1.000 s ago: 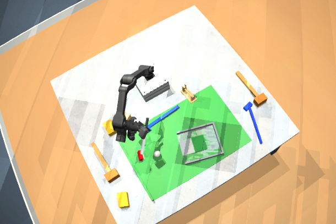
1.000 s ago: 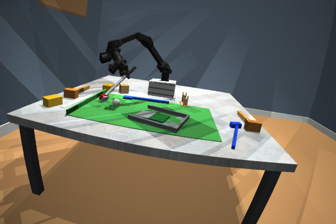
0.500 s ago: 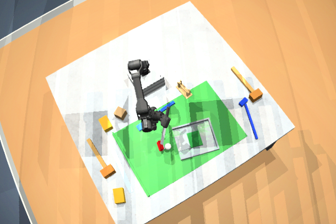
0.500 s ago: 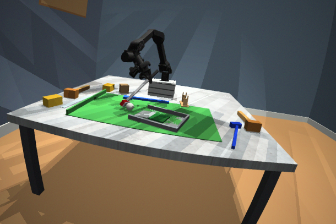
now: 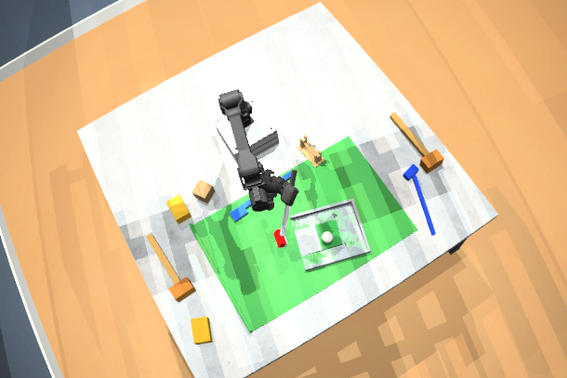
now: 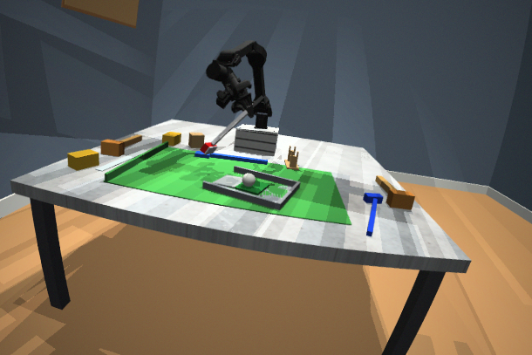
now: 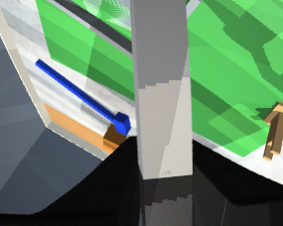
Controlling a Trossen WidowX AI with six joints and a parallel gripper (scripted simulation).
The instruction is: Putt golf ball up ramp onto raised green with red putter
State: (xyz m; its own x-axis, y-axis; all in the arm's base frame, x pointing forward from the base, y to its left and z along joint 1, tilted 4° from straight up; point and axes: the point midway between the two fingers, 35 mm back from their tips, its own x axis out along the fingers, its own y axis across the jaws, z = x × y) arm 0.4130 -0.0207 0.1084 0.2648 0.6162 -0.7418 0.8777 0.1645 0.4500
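Now: the red putter 6 cm to the right of my gripper tip, 4 cm below it and 3 cm ahead of it. From my gripper tip the other things lie so: tan cube: 28 cm to the right, 27 cm behind, 18 cm below; white golf ball: 18 cm below, 15 cm ahead, 3 cm to the left; wooden stand: 19 cm behind, 17 cm to the left, 17 cm below.
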